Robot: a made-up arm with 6 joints. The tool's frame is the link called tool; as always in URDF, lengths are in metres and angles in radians. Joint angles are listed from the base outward.
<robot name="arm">
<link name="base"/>
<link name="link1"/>
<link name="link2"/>
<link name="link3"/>
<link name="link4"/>
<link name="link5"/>
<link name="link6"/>
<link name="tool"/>
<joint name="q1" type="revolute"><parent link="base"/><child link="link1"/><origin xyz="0 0 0.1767" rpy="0 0 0"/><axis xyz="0 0 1"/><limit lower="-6.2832" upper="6.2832"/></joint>
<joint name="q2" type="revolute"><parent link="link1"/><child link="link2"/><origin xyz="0 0 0" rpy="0 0 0"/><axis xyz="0 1 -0.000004"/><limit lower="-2.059" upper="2.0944"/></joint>
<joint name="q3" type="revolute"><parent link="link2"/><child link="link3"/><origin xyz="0.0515 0 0.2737" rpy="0 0 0"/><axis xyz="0 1 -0.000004"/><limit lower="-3.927" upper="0.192"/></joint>
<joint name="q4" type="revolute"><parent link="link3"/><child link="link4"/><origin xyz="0.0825 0 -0.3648" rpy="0 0 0"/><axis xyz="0 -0.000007 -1"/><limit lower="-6.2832" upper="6.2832"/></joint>
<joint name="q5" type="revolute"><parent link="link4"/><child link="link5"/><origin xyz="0 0 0" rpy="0 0 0"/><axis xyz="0 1 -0.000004"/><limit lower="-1.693" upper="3.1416"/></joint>
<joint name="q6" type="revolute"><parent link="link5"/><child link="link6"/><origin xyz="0.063 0 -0.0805" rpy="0 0 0"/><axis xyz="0 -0.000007 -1"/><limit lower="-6.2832" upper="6.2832"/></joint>
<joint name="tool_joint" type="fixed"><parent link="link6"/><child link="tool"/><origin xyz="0 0 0" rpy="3.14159 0 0"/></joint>
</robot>
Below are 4 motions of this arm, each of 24 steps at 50 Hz.
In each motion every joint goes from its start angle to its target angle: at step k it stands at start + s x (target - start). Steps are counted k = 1, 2, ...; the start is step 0. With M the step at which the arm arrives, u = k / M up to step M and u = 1 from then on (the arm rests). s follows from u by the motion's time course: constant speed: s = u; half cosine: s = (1 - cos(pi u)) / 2; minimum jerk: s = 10 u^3 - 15 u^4 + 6 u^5.
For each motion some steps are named. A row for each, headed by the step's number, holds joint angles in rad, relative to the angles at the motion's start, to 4 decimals.
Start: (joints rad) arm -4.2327 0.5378 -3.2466 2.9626 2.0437 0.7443
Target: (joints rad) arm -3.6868 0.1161 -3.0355 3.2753 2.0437 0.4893
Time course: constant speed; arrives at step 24
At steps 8, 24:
8: 0.1820 -0.1406 0.0704 0.1042 0.0000 -0.0850
24: 0.5459 -0.4217 0.2111 0.3127 0.0000 -0.2550

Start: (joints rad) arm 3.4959 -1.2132 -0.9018 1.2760 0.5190 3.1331
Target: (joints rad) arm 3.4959 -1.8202 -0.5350 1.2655 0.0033 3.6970
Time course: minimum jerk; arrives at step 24
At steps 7, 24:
7: 0.0000 -0.0924 0.0558 -0.0016 -0.0785 0.0858
24: 0.0000 -0.6070 0.3668 -0.0105 -0.5157 0.5639

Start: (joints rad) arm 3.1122 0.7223 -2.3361 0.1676 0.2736 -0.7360
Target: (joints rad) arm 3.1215 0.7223 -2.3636 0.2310 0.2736 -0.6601
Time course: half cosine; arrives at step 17
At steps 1, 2, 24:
1: 0.0001 0.0000 -0.0002 0.0005 0.0000 0.0006
2: 0.0003 0.0000 -0.0009 0.0021 0.0000 0.0026
24: 0.0093 0.0000 -0.0275 0.0634 0.0000 0.0759

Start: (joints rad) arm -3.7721 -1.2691 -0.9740 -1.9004 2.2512 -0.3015
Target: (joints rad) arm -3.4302 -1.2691 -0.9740 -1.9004 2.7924 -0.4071
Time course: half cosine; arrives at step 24
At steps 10, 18, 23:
10: 0.1267 0.0000 0.0000 0.0000 0.2006 -0.0391
18: 0.2918 0.0000 0.0000 0.0000 0.4619 -0.0901
23: 0.3404 0.0000 0.0000 0.0000 0.5389 -0.1051

